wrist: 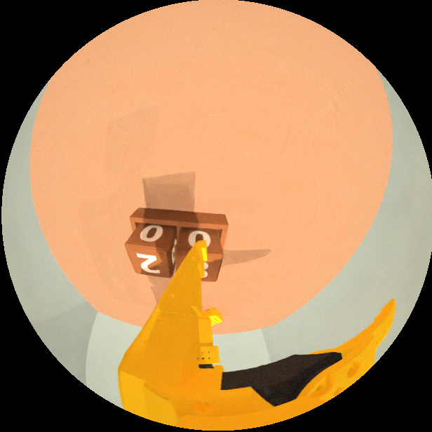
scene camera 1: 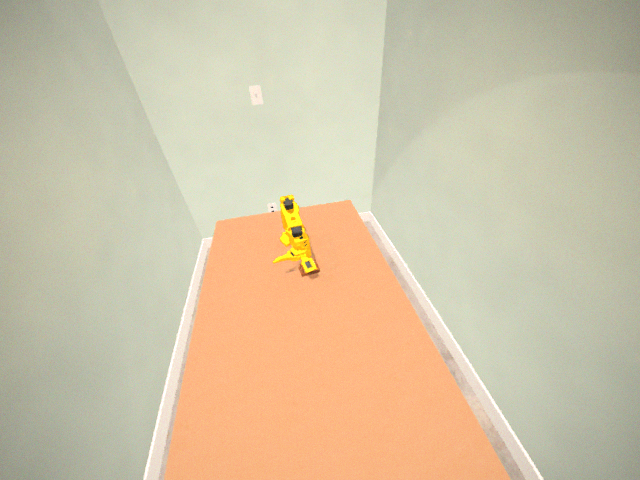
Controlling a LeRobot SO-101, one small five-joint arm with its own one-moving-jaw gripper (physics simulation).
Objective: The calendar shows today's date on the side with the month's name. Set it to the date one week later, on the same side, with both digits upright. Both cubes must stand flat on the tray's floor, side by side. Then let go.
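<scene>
The brown tray (scene camera 1: 302, 272) (wrist: 177, 216) lies on the table, with two brown cubes side by side at it in the wrist view. The left cube (wrist: 161, 248) shows a white 0 on its upper visible face and a white 2, seen turned, on its lower one. The right cube (wrist: 216, 244) shows a white 0 above and part of another digit below, mostly hidden by the fixed jaw. My gripper (scene camera 1: 292, 265) (wrist: 297, 271) is wide open and empty. Its fixed jaw tip overlaps the right cube in the wrist view; contact cannot be told. The moving jaw is swung far right there.
The orange table top (scene camera 1: 305, 372) (wrist: 280, 125) extends around the tray. The arm (scene camera 1: 292, 219) reaches from the table's far edge in the scene view. Shadows of the arm lie beyond the tray in the wrist view. Pale walls (scene camera 1: 310, 144) stand behind and beside the table.
</scene>
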